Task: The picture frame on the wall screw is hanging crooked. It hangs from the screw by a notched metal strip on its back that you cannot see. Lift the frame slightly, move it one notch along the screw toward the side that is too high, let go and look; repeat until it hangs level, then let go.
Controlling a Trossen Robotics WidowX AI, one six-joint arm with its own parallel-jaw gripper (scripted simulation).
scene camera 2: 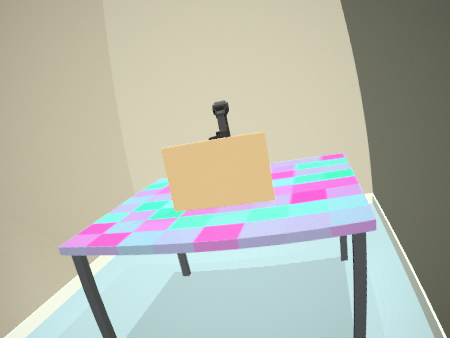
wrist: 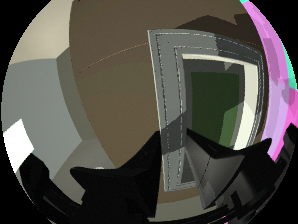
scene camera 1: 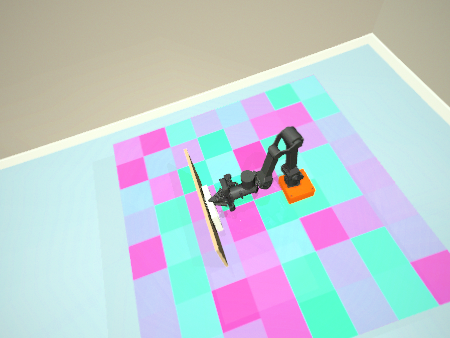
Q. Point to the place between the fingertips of my gripper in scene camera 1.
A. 208, 202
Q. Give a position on a tan wall board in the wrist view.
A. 112, 65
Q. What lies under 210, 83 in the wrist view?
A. A picture frame.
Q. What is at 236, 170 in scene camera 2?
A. A tan wall board.
